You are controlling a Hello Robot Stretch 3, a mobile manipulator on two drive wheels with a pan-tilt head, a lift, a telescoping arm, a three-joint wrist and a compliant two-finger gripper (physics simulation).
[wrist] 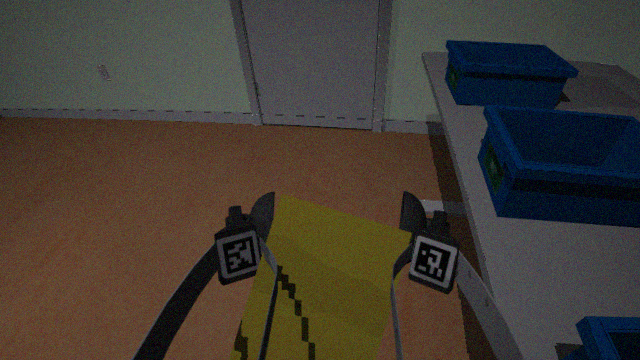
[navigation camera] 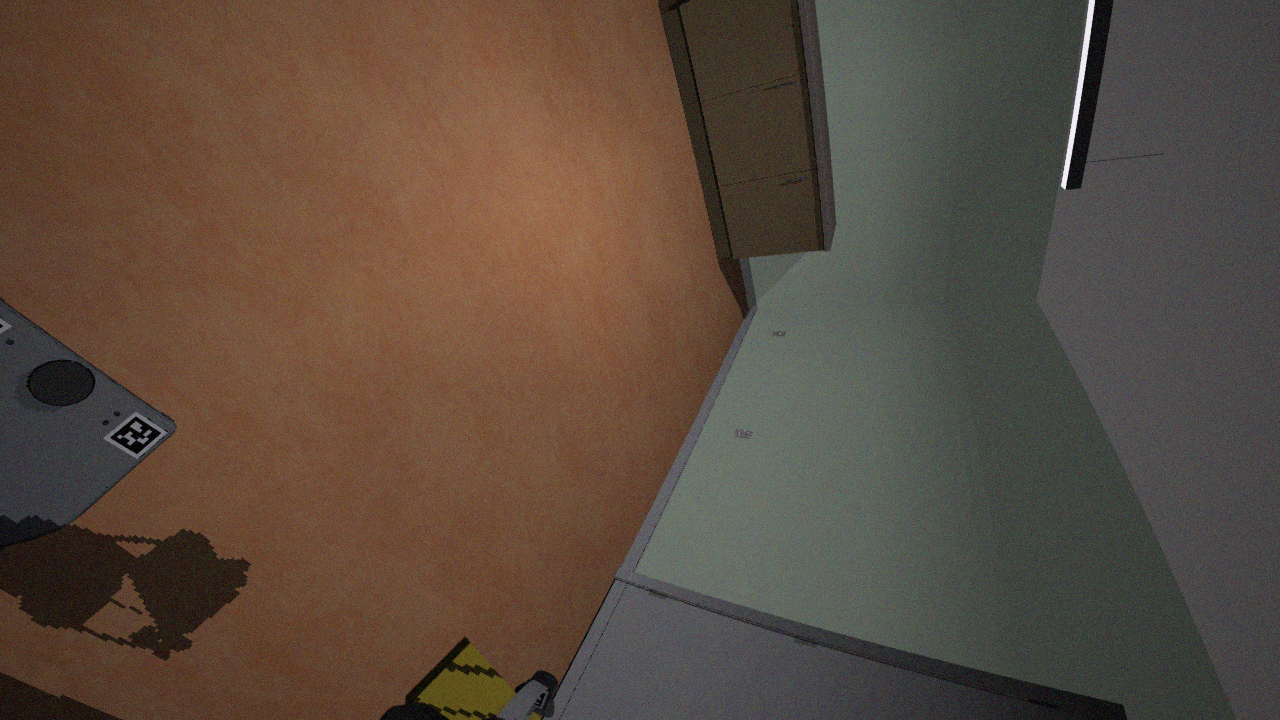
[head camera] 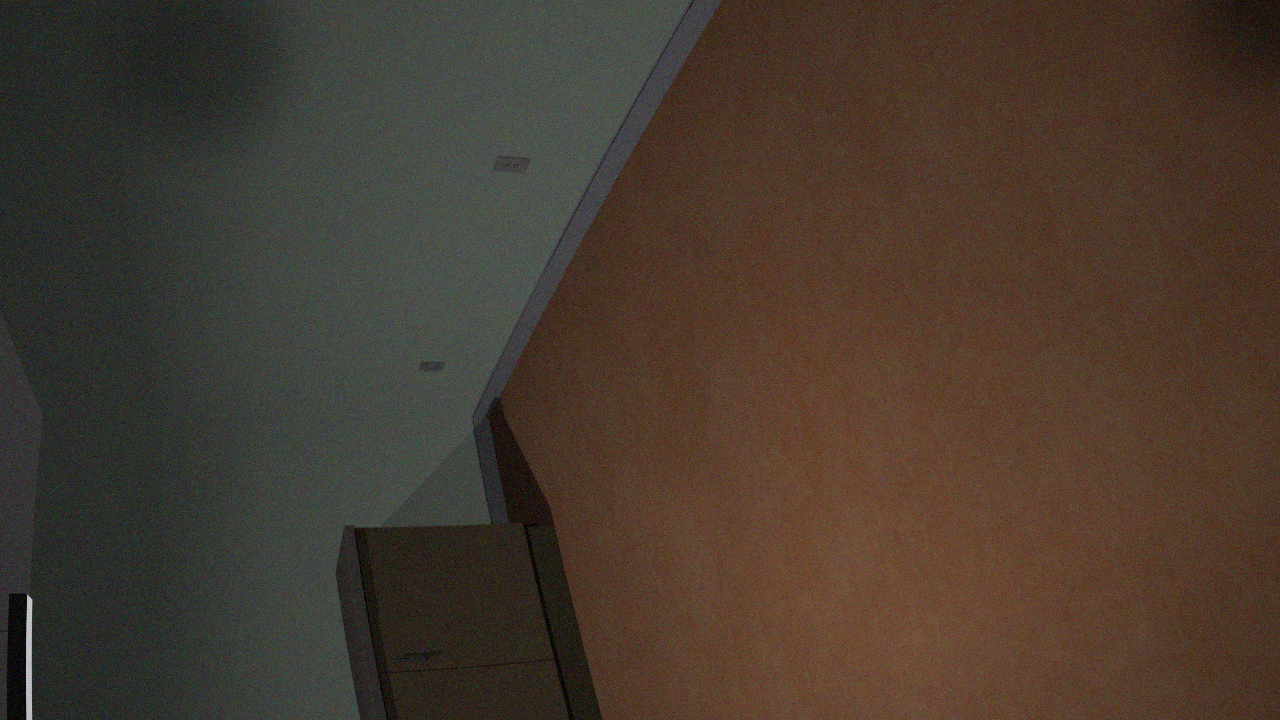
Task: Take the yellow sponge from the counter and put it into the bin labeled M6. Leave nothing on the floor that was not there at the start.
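Pixels of known places: robot's base at its link origin: (navigation camera: 62,380).
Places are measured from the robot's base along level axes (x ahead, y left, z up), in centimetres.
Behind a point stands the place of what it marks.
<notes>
The yellow sponge (wrist: 335,270) (navigation camera: 460,685) {x 0.1, y -28.6, z 97.3 cm} is held between the two fingertips of my gripper (wrist: 336,215) {x -2.5, y -37.5, z 98.7 cm}, which is shut on it. In the wrist view the sponge hangs over the orange floor, left of the table edge. In the navigation view the sponge and part of the gripper show at the bottom edge. Blue bins stand on the grey table at the right of the wrist view: a far one (wrist: 505,87), a middle one (wrist: 575,192) and a corner of a near one (wrist: 595,330). Their green labels are too dark and small to read.
The grey table (wrist: 540,270) runs along the right of the wrist view. A grey door (wrist: 310,60) (navigation camera: 760,671) {x 29.8, y -210.0, z 86.2 cm} stands in the green wall. A brown cabinet (head camera: 456,591) {x 300.0, y -142.1, z 49.0 cm} (navigation camera: 760,134) {x 309.6, y -81.5, z 52.4 cm} stands by the wall. My base (navigation camera: 53,456) {x -8.8, y -7.5, z 16.0 cm} shows at the left of the navigation view.
</notes>
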